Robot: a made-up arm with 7 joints. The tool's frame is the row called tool.
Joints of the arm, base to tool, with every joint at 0 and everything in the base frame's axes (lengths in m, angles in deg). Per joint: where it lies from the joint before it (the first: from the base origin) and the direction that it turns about. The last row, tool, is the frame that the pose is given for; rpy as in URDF.
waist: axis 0 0 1 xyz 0.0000 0.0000 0.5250
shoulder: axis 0 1 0 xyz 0.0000 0.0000 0.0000
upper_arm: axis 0 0 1 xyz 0.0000 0.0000 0.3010
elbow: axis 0 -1 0 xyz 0.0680 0.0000 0.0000
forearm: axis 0 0 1 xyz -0.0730 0.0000 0.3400
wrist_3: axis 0 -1 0 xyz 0.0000 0.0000 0.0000
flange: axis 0 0 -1 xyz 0.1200 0.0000 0.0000
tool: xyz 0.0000 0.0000 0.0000 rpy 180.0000 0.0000 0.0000
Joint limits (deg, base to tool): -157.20..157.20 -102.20..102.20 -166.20..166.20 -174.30..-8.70 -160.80..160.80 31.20..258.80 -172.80..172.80
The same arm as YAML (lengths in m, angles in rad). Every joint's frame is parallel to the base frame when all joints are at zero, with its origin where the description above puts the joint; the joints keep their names.
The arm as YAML. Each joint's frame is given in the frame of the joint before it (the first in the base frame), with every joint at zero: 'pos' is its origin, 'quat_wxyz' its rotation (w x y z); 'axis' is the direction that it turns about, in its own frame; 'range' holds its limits. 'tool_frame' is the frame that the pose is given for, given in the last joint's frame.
length_unit: m
angle_unit: rad
joints:
  - joint: waist
    pos: [0.0, 0.0, 0.525]
    quat_wxyz: [1.0, 0.0, 0.0, 0.0]
    axis: [0.0, 0.0, 1.0]
    range: [-2.7437, 2.7437]
  - joint: shoulder
    pos: [0.0, 0.0, 0.0]
    quat_wxyz: [1.0, 0.0, 0.0, 0.0]
    axis: [0.0, 1.0, 0.0]
    range: [-1.7837, 1.7837]
  - joint: upper_arm
    pos: [0.0, 0.0, 0.301]
    quat_wxyz: [1.0, 0.0, 0.0, 0.0]
    axis: [0.0, 0.0, 1.0]
    range: [-2.9007, 2.9007]
  - joint: elbow
    pos: [0.068, 0.0, 0.0]
    quat_wxyz: [1.0, 0.0, 0.0, 0.0]
    axis: [0.0, -1.0, 0.0]
    range: [-3.0421, -0.1518]
  - joint: forearm
    pos: [-0.073, 0.0, 0.34]
    quat_wxyz: [1.0, 0.0, 0.0, 0.0]
    axis: [0.0, 0.0, 1.0]
    range: [-2.8065, 2.8065]
  - joint: wrist_3
    pos: [0.0, 0.0, 0.0]
    quat_wxyz: [1.0, 0.0, 0.0, 0.0]
    axis: [0.0, -1.0, 0.0]
    range: [0.5445, 4.5169]
  - joint: flange
    pos: [0.12, 0.0, 0.0]
    quat_wxyz: [1.0, 0.0, 0.0, 0.0]
    axis: [0.0, 0.0, -1.0]
    range: [-3.0159, 3.0159]
tool_frame:
  pos: [0.0, 0.0, 0.0]
  quat_wxyz: [0.0, 1.0, 0.0, 0.0]

